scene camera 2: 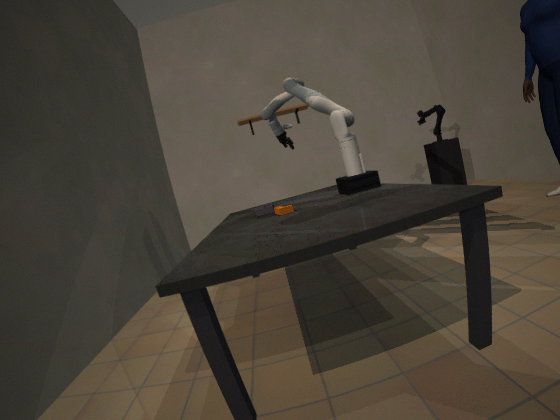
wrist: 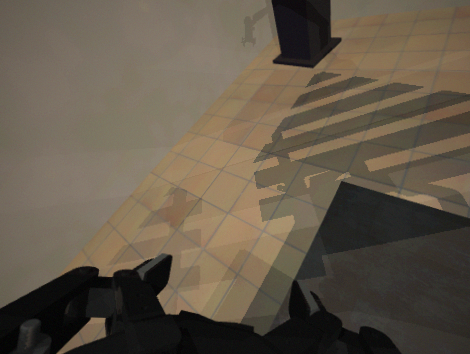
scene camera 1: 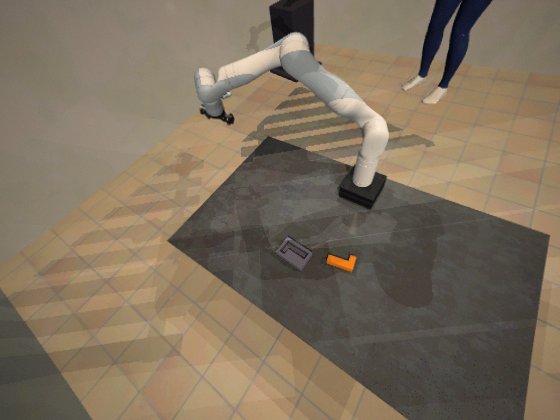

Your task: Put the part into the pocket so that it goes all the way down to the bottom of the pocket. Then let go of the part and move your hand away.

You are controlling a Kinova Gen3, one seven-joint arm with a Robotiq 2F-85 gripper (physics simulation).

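Frame: origin at the arm's base, x right, y ahead, z up, level; millimetres.
Seen in the pictures: gripper, between the fingertips: (scene camera 2: 289, 148) (wrist: 229, 281) (scene camera 1: 219, 120); arm's base, origin of its link: (scene camera 2: 355, 174) (scene camera 1: 362, 179).
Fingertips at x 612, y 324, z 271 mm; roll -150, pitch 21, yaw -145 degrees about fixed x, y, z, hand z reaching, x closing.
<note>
Pixels of each thing's top centre, then the offset from my fingertips to it. Level surfaces: height alone.
- orange L-shaped part, centre of its top: (scene camera 2: 282, 206) (scene camera 1: 341, 258) dx -780, dy +51, dz -320 mm
- grey block with the L-shaped pocket, centre of its top: (scene camera 1: 293, 251) (scene camera 2: 264, 206) dx -610, dy +166, dz -314 mm
- dark table, height of its surface: dz -350 mm
The orange L-shaped part (scene camera 1: 341, 263) (scene camera 2: 283, 210) lies flat on the dark table, apart from the pocket block. The grey block with the L-shaped pocket (scene camera 1: 298, 260) (scene camera 2: 264, 210) lies beside it, to the left in both scene views. The pocket holds nothing. My gripper (scene camera 1: 217, 120) (scene camera 2: 288, 145) (wrist: 229, 281) is open and empty, high up and far from both things, out past the table's far left end in the first scene view. The part and the block do not show in the wrist view.
The dark table (scene camera 1: 450, 260) (scene camera 2: 390, 210) (wrist: 395, 270) carries the arm's black base (scene camera 1: 362, 188) (scene camera 2: 358, 183). A dark pedestal (scene camera 1: 300, 30) (scene camera 2: 446, 162) (wrist: 304, 30) stands on the floor behind. A person (scene camera 1: 452, 40) (scene camera 2: 547, 65) stands at the right. A wooden wall rail (scene camera 2: 250, 120) is behind the arm.
</note>
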